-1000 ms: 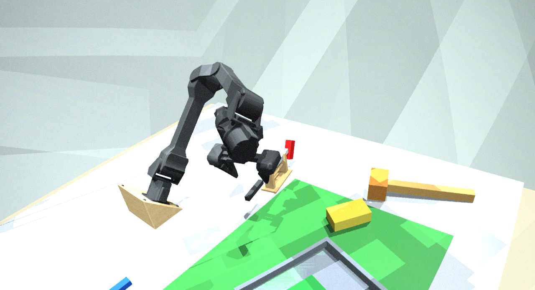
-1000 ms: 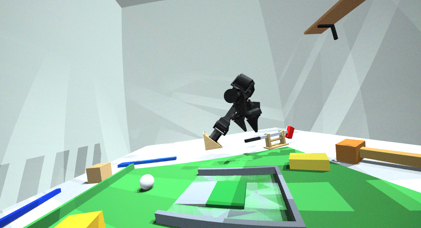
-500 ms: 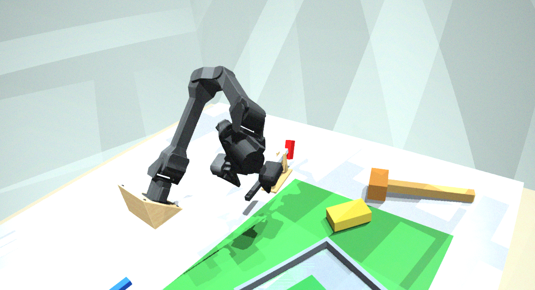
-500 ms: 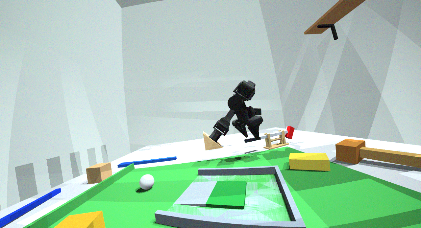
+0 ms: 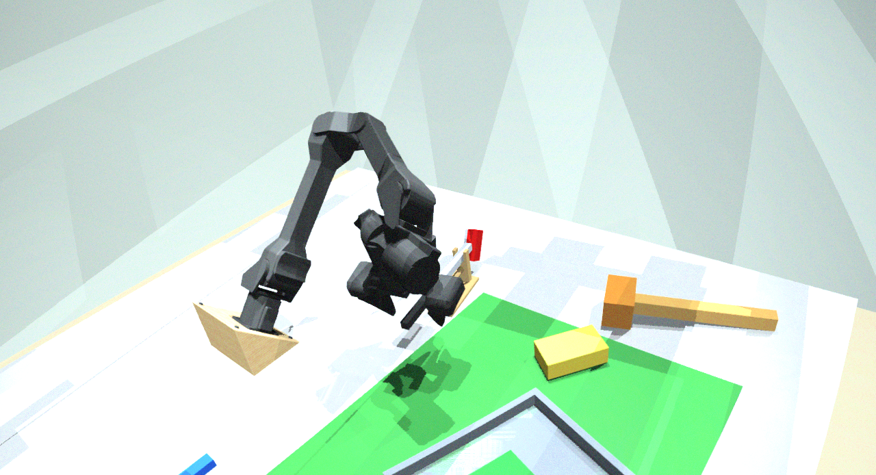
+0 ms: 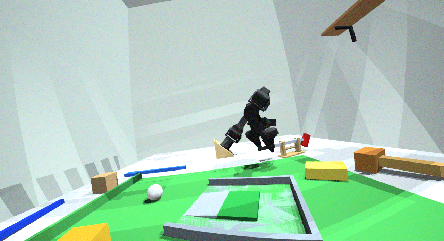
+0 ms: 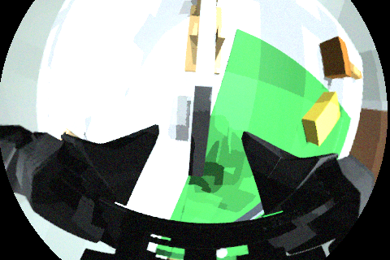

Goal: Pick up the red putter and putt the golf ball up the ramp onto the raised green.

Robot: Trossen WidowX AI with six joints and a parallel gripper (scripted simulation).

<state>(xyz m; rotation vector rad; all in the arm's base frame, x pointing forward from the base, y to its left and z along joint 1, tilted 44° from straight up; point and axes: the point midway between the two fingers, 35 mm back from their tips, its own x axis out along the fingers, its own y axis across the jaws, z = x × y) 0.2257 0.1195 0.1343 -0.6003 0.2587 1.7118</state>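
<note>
Now: gripper tip 4 cm past the red putter, 11 cm to the right of it and 1 cm below it. The rest, counted from my gripper tip: wooden rack: 4 cm behind, 13 cm to the left, 1 cm below; yellow block: 23 cm ahead, 10 cm to the left, 3 cm below; grey frame: 30 cm ahead, 14 cm to the right, 4 cm below.
</note>
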